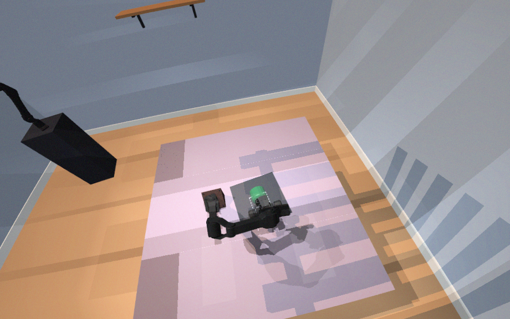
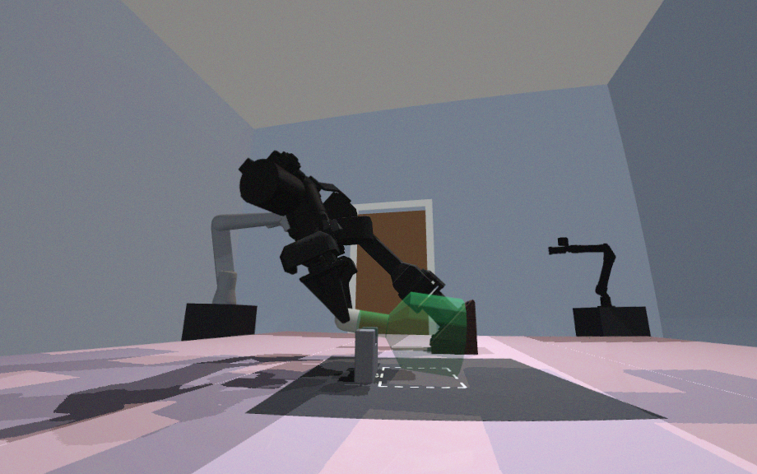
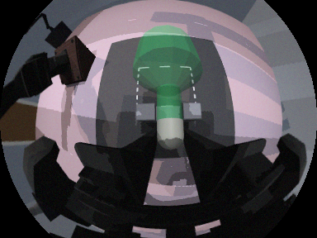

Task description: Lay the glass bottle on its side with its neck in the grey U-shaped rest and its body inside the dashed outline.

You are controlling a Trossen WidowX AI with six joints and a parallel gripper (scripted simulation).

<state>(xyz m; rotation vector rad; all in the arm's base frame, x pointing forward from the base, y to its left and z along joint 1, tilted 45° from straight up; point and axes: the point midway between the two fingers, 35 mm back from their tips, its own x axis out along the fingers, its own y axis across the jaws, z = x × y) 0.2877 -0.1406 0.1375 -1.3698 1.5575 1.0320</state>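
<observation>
Now: the dark mat 11 cm to the left of my gripper tip and 7 cm below it. Also, from my gripper tip: green glass bottle 5 cm to the left.
</observation>
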